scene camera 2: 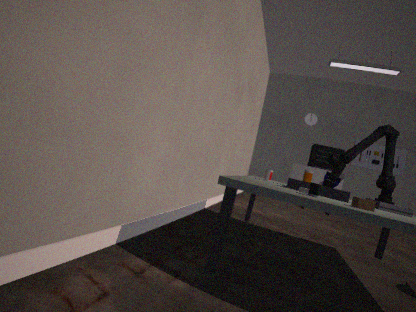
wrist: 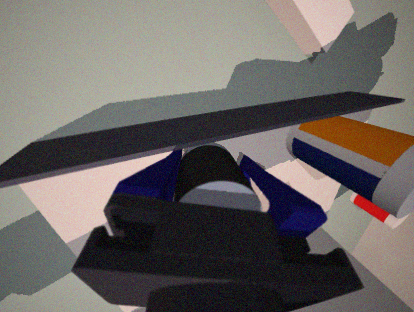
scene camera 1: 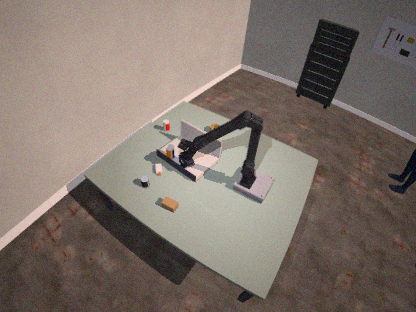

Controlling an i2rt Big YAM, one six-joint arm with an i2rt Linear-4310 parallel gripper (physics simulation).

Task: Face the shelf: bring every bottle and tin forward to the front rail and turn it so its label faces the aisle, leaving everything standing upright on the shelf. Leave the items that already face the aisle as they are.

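Frame: origin at the arm's base, x back, y down, z right, level; millimetres.
Where they show: gripper, fingertip midpoint: (scene camera 2: 325, 188) (wrist: 212, 156) (scene camera 1: 182, 165); arm's base at its link origin: (scene camera 2: 384, 202) (scene camera 1: 247, 181).
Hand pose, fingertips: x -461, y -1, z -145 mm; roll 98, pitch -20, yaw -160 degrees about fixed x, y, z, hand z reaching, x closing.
Each offset is from my fingertips to the top centre of the thing. "pt": to the spot under its first point.
My gripper (scene camera 1: 183, 160) (scene camera 2: 331, 180) (wrist: 212, 156) is shut on a black cylinder with a grey top {dy -66, dx +13, dz +12 mm} (wrist: 212, 167), held between the blue fingers close behind the dark front rail {dy -13, dx -53, dz -16 mm} (scene camera 1: 175, 166) (wrist: 190, 127). The cylinder looks roughly upright; its base and any label are hidden. An orange and dark blue bottle with a grey top {pt dy -70, dx -108, dz +5 mm} (scene camera 1: 170, 151) (scene camera 2: 308, 176) (wrist: 345, 150) stands upright near the rail, towards its left end in scene camera 1. Its orange side faces the rail. The shelf (scene camera 1: 206, 164) (wrist: 55, 205) has a pale floor and an upright back panel.
A red and white can {dy -42, dx -402, dz +299 mm} (scene camera 1: 166, 125) (scene camera 2: 270, 175) (wrist: 371, 208) stands beyond the shelf's end. In front of the rail are a white box {dy +26, dx -130, dz -111 mm} (scene camera 1: 158, 168) (wrist: 327, 22), a dark tin {dy -16, dx -122, dz -269 mm} (scene camera 1: 145, 181) and an orange-brown block {dy +4, dx +126, dz -303 mm} (scene camera 1: 170, 204) (scene camera 2: 363, 203). An orange object {dy +4, dx -42, dz +547 mm} (scene camera 1: 214, 127) is behind the shelf.
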